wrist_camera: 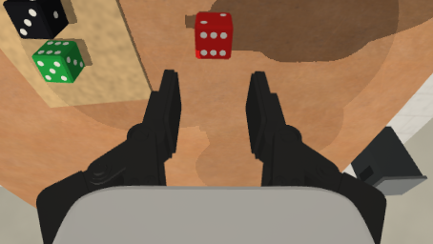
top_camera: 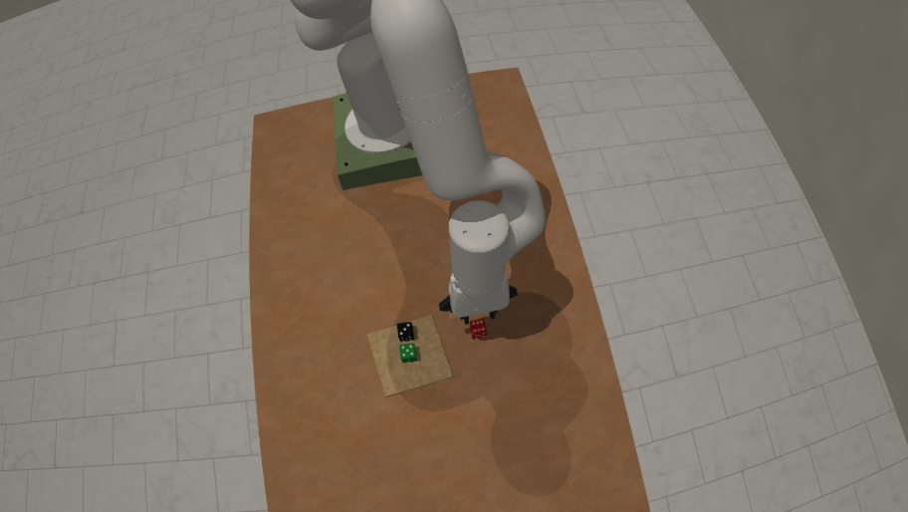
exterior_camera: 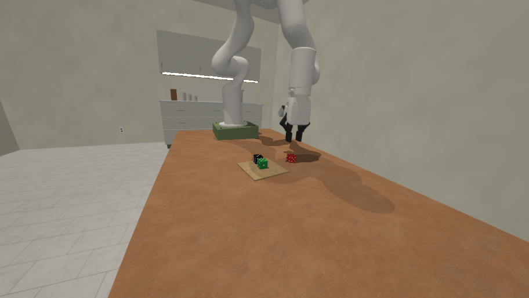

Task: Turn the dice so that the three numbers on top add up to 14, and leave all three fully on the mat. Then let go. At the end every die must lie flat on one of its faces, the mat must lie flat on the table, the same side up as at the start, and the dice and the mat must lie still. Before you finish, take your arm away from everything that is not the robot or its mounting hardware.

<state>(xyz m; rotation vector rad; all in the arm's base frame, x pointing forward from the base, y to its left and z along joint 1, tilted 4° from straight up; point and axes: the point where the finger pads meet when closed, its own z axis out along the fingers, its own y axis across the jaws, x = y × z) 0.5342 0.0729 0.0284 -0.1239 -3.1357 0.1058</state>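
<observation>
Right now the red die is 9 cm below my hand. The rest, counted from my hand: black die (14 cm to the right, 9 cm below, 3 cm behind); green die (15 cm to the right, 9 cm below, 1 cm ahead); tan square mat (15 cm to the right, 11 cm below, 1 cm ahead).
</observation>
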